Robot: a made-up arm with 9 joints.
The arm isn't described. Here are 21 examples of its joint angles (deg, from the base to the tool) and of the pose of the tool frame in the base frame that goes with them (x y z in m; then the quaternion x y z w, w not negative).
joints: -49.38 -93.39 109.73 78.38 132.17 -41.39 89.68 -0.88 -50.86
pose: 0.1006 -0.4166 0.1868 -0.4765 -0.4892 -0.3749 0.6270
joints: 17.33 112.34 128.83 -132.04 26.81 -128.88 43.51 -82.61 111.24
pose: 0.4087 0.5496 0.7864 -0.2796 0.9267 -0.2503 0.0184
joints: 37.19 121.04 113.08 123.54 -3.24 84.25 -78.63 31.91 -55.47
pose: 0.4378 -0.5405 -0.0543 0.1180 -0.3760 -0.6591 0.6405
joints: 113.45 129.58 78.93 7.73 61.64 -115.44 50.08 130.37 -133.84
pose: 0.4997 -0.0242 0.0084 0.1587 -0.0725 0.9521 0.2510
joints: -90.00 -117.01 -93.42 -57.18 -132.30 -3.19 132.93 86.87 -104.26
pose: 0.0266 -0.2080 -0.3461 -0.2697 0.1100 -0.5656 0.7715
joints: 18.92 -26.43 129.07 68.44 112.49 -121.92 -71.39 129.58 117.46
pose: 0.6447 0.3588 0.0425 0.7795 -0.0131 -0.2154 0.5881
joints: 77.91 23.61 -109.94 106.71 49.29 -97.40 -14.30 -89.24 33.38
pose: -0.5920 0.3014 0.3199 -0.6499 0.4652 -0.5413 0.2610
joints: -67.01 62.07 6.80 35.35 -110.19 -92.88 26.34 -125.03 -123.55
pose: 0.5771 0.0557 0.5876 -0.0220 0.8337 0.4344 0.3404
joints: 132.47 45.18 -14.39 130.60 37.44 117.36 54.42 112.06 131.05
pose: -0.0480 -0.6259 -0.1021 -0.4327 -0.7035 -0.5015 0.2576
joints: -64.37 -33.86 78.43 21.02 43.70 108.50 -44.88 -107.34 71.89
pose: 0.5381 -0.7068 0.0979 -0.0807 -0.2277 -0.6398 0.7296
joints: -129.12 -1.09 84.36 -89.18 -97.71 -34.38 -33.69 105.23 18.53
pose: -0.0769 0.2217 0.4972 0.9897 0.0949 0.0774 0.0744
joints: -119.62 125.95 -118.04 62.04 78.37 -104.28 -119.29 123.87 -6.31
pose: -0.0914 -0.3180 0.3039 0.4771 0.7627 0.3733 0.2264
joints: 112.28 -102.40 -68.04 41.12 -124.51 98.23 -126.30 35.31 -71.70
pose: -0.6466 0.1937 -0.2092 -0.0978 0.7440 0.4016 0.5250
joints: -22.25 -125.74 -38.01 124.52 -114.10 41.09 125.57 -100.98 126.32
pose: 0.1406 -0.2941 -0.0639 -0.6265 -0.5693 -0.5163 0.1298
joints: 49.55 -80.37 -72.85 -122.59 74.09 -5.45 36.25 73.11 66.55
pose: -0.1790 0.5844 0.4887 0.9350 -0.0680 0.3268 0.1194
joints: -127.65 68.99 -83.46 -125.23 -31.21 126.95 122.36 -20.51 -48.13
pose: -0.3331 -0.4208 0.3968 -0.3110 -0.3610 0.5566 0.6805
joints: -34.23 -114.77 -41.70 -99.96 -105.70 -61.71 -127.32 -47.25 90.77
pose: 0.2601 -0.2261 -0.3751 -0.6138 -0.3398 -0.4076 0.5845
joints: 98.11 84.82 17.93 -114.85 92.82 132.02 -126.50 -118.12 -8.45
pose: 0.0214 0.4463 0.2087 0.1243 0.2753 -0.7962 0.5243
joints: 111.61 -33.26 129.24 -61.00 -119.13 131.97 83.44 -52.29 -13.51
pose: -0.1786 0.5665 0.4603 0.2361 -0.2437 0.8601 0.3808
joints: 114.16 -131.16 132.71 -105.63 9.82 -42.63 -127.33 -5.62 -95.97
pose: 0.1399 0.1168 0.0373 -0.2040 -0.4111 -0.4853 0.7442
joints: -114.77 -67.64 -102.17 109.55 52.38 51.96 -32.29 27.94 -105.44
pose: -0.1126 -0.7446 0.1448 -0.1558 0.2700 -0.7840 0.5369
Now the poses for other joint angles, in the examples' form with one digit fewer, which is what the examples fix.
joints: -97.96 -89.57 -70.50 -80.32 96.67 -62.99 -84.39 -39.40 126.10
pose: -0.310 -0.228 0.228 0.566 0.128 -0.195 0.791
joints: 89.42 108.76 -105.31 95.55 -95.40 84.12 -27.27 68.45 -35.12
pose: -0.252 0.282 0.851 0.574 -0.396 0.708 0.108
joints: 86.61 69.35 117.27 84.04 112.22 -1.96 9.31 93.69 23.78
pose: -0.197 0.242 0.661 0.574 0.753 0.315 0.061
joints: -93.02 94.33 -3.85 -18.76 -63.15 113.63 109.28 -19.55 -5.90
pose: 0.083 0.015 0.140 0.026 0.574 0.355 0.737
